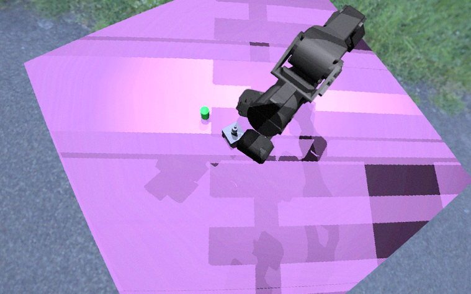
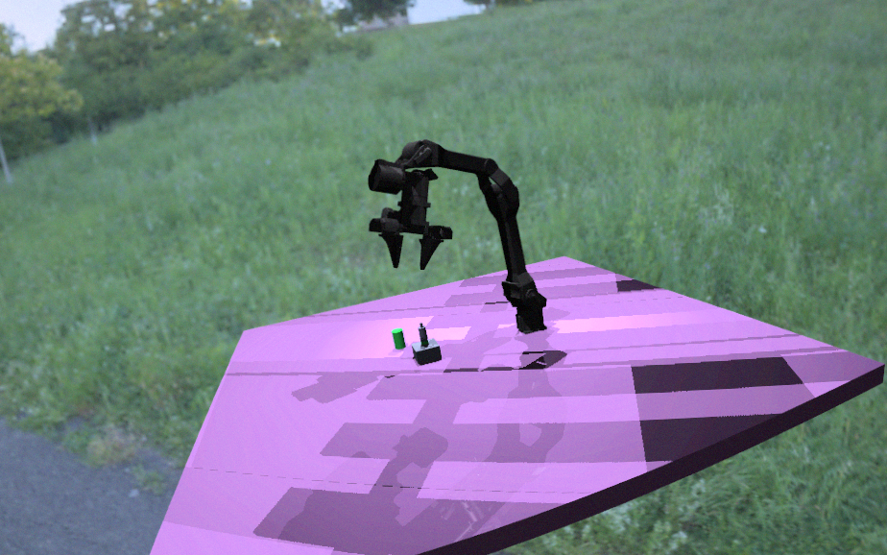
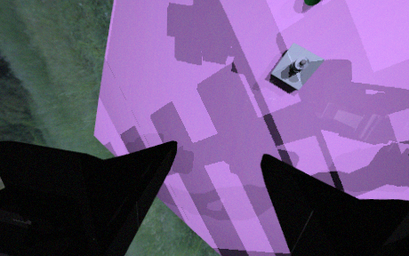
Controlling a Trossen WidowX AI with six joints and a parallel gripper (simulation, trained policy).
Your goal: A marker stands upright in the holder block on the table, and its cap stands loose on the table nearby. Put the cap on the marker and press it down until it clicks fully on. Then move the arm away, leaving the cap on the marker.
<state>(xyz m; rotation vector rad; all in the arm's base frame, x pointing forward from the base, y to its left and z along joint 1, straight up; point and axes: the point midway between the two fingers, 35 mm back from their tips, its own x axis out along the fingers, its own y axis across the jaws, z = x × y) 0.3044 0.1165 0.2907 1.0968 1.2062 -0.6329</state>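
The green cap is 23 cm to the right of my gripper tip, 23 cm below it and 3 cm ahead of it. Round my gripper tip: grey holder block (24 cm below, 11 cm to the right, 2 cm behind).
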